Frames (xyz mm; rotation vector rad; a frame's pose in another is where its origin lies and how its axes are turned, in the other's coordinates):
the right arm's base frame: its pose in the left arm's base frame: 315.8 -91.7 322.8 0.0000 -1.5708 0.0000
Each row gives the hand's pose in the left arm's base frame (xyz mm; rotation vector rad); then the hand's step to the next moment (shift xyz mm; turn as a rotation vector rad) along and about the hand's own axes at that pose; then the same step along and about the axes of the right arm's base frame.
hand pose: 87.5 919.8 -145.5 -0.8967 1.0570 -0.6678
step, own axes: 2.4 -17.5 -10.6 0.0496 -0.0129 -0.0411
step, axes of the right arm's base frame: 11.9 -13.6 9.8 -0.0195 -0.0591 0.0210
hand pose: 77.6 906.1 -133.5 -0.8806 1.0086 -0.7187
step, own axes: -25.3 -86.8 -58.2 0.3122 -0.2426 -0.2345
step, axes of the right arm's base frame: 70.9 -35.9 72.4 0.0251 -0.4411 0.1270
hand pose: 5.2 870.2 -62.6 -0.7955 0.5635 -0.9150
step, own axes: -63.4 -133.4 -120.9 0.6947 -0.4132 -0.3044
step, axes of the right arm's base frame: 41.4 -37.9 182.4 0.0832 -0.8572 0.0656
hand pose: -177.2 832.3 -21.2 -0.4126 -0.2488 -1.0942
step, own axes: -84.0 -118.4 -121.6 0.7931 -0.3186 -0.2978
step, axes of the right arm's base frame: -118.4 -32.6 144.1 0.1090 -0.8963 -0.0628
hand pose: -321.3 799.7 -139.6 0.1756 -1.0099 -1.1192
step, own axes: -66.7 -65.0 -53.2 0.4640 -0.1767 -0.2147
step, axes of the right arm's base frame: -106.9 4.7 7.9 0.0464 -0.5339 -0.0733
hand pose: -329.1 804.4 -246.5 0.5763 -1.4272 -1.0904
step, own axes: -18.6 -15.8 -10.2 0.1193 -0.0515 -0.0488
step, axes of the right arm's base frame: -24.0 6.0 -9.3 0.0075 -0.1381 -0.0113
